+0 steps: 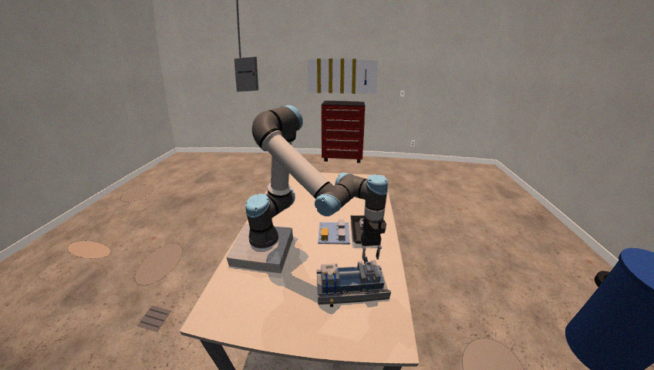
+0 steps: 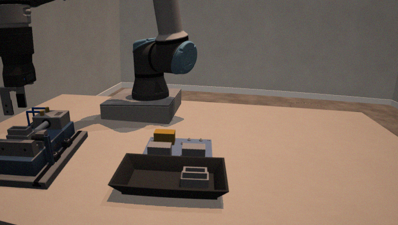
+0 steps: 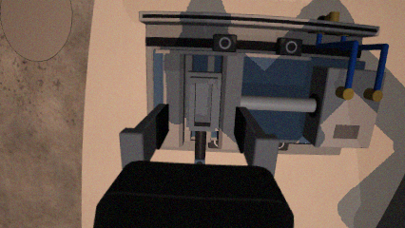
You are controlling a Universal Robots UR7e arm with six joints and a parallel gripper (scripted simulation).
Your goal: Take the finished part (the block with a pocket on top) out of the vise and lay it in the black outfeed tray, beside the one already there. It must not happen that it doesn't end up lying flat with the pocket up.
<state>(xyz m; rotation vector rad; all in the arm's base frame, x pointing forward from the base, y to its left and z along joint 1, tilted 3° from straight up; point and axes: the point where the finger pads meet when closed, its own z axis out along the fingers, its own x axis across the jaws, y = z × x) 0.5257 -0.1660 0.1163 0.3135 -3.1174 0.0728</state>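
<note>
The vise lies 7 cm behind my hand, 1 cm to the right of it and 14 cm below it. Also, from my hand: brass block 23 cm behind, 31 cm to the left, 15 cm below; then blue fixture plate 19 cm behind, 36 cm to the left, 17 cm below.
</note>
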